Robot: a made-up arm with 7 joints. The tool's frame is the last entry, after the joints. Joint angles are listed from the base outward. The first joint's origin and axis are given. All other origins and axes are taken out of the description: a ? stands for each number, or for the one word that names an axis. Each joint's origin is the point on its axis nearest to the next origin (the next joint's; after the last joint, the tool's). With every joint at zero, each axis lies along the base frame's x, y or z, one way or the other. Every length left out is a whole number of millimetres.
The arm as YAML. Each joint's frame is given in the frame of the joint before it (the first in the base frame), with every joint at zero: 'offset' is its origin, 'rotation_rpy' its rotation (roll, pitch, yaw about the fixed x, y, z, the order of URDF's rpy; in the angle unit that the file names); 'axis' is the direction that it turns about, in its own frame. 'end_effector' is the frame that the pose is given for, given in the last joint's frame.
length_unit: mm
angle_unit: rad
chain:
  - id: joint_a
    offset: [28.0, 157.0, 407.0]
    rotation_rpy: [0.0, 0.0, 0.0]
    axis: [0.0, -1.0, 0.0]
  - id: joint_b
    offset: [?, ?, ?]
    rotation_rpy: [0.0, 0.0, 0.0]
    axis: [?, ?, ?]
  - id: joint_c
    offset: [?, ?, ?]
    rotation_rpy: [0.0, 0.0, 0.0]
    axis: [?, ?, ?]
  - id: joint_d
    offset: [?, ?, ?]
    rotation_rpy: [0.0, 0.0, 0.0]
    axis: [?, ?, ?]
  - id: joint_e
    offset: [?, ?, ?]
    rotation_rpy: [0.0, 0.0, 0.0]
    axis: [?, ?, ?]
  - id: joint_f
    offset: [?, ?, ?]
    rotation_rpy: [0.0, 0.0, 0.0]
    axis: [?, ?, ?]
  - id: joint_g
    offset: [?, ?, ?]
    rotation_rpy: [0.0, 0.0, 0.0]
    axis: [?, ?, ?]
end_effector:
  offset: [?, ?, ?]
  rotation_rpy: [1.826, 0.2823, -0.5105]
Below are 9 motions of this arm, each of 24 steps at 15 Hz.
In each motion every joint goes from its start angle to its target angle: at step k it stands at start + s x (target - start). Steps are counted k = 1, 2, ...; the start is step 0. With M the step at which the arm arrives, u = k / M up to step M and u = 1 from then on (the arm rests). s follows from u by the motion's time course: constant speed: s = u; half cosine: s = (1 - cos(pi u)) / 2; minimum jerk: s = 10 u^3 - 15 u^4 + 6 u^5.
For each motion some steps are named. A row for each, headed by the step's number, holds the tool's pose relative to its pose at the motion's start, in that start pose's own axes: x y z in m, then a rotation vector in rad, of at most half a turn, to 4 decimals.
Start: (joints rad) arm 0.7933 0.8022 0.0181 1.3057 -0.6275 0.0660 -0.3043
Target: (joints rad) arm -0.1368 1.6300 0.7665 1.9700 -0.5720 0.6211 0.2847
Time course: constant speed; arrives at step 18
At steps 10, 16, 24:
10: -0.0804 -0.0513 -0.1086 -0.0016 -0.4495 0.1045
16: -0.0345 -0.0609 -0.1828 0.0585 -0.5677 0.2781
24: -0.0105 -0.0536 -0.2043 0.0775 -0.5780 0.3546

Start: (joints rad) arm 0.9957 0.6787 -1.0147 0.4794 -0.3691 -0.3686 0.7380
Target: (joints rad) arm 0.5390 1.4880 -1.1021 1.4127 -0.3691 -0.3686 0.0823
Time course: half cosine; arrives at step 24
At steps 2, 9, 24:
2: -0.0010 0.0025 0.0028 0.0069 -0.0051 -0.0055
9: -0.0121 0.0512 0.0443 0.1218 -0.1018 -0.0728
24: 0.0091 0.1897 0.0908 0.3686 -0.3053 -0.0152

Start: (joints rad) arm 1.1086 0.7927 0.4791 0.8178 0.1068 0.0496 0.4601
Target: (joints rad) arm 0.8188 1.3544 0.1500 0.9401 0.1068 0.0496 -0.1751
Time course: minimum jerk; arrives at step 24
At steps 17, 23, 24:
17: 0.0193 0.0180 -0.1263 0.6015 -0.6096 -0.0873
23: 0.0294 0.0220 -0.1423 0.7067 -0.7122 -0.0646
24: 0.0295 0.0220 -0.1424 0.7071 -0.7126 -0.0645

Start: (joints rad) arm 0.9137 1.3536 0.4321 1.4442 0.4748 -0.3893 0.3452
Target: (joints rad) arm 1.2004 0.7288 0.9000 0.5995 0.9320 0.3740 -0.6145
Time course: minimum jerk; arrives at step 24
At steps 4, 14, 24:
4: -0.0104 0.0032 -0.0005 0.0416 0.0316 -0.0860
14: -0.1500 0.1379 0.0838 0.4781 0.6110 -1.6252
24: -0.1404 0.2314 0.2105 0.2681 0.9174 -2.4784

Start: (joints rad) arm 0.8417 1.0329 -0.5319 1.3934 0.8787 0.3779 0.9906
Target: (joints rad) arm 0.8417 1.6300 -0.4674 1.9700 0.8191 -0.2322 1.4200
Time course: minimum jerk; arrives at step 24
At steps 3, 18, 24:
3: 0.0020 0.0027 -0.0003 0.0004 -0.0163 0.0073
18: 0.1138 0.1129 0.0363 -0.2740 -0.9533 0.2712
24: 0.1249 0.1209 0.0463 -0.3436 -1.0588 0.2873

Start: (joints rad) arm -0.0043 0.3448 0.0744 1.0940 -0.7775 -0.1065 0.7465
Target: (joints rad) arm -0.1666 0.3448 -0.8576 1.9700 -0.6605 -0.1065 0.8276
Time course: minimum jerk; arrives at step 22
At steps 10, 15, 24:
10: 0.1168 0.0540 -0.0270 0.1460 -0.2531 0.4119
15: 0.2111 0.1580 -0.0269 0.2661 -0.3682 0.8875
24: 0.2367 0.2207 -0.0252 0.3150 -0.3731 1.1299

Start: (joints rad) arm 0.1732 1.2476 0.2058 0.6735 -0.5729 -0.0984 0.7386
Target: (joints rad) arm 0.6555 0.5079 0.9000 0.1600 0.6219 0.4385 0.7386
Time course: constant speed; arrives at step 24
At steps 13, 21, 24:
13: 0.1170 -0.0383 0.0602 -0.3053 1.4479 0.2103
21: 0.2515 -0.0383 0.0683 -0.7077 2.2300 0.5056
24: 0.3108 -0.0277 0.0588 -0.9082 2.4845 0.6472

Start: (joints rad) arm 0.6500 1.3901 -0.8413 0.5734 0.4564 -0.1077 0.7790
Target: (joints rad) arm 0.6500 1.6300 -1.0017 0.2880 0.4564 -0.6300 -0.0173
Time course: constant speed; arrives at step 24
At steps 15, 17, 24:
15: -0.0985 0.0624 -0.0144 0.5606 -0.1143 -0.3005
17: -0.1104 0.0733 -0.0166 0.6360 -0.1312 -0.3335
24: -0.1489 0.1157 -0.0243 0.9002 -0.1922 -0.4334

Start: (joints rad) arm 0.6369 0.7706 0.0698 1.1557 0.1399 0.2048 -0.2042
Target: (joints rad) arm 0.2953 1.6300 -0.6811 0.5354 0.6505 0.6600 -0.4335
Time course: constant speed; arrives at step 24
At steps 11, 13, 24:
11: -0.1404 -0.0543 -0.0388 -0.0016 -0.6506 -0.3730
13: -0.1652 -0.0640 -0.0605 0.0304 -0.7693 -0.4527
24: -0.2412 -0.1046 -0.2561 0.4046 -1.3575 -0.9145

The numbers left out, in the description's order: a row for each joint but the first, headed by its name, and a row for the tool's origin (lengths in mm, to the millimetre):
joint_b: xyz -26.0 0.0 3.0, axis 1.0 0.0 0.0
joint_c: xyz 0.0 -4.0 -257.0, axis 0.0 0.0 1.0
joint_d: xyz -29.0 -20.0 0.0, axis 0.0 -1.0 0.0
joint_e: xyz -15.0 0.0 -278.0, axis 0.0 0.0 1.0
joint_f: xyz 14.0 3.0 0.0, axis 0.0 1.0 0.0
joint_g: xyz 16.0 0.0 1.0, axis -1.0 0.0 0.0
tool: xyz 0.0 -1.0 -12.0

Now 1 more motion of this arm.
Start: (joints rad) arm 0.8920 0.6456 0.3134 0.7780 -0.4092 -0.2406 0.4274
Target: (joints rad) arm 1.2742 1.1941 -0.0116 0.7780 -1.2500 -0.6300 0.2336
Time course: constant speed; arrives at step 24
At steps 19, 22, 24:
19: -0.0574 -0.0245 -0.1748 0.3818 -1.0010 0.1352
22: -0.0713 -0.0191 -0.2009 0.3928 -1.1534 0.1380
24: -0.0812 -0.0140 -0.2179 0.3904 -1.2526 0.1370

